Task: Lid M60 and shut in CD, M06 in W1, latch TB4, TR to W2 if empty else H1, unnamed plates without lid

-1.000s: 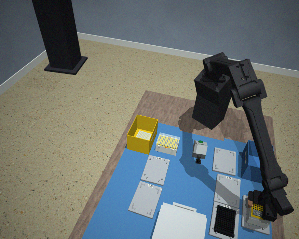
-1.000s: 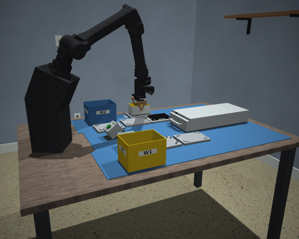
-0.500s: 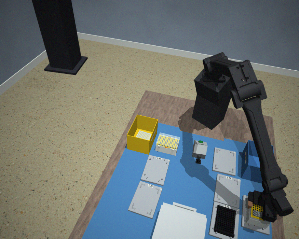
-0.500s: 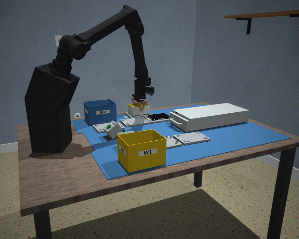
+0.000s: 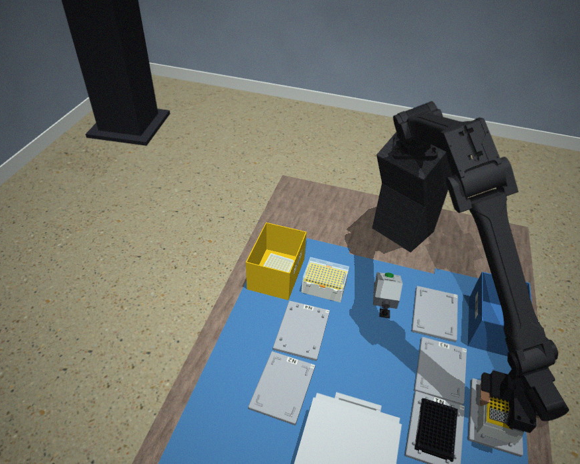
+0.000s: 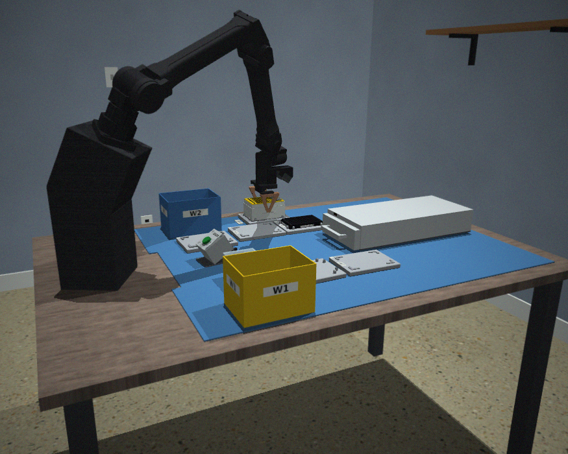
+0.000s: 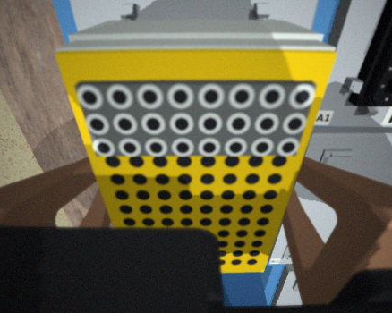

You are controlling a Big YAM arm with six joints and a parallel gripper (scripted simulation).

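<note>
Right now my hand is 1 cm below the tip rack TR and 1 cm past it. From my hand the other things lie so: nest N3: 13 cm to the right, 10 cm behind, 4 cm below; then black plate: 15 cm to the right, 7 cm ahead, 3 cm below; then home nest H1: 4 cm below.
</note>
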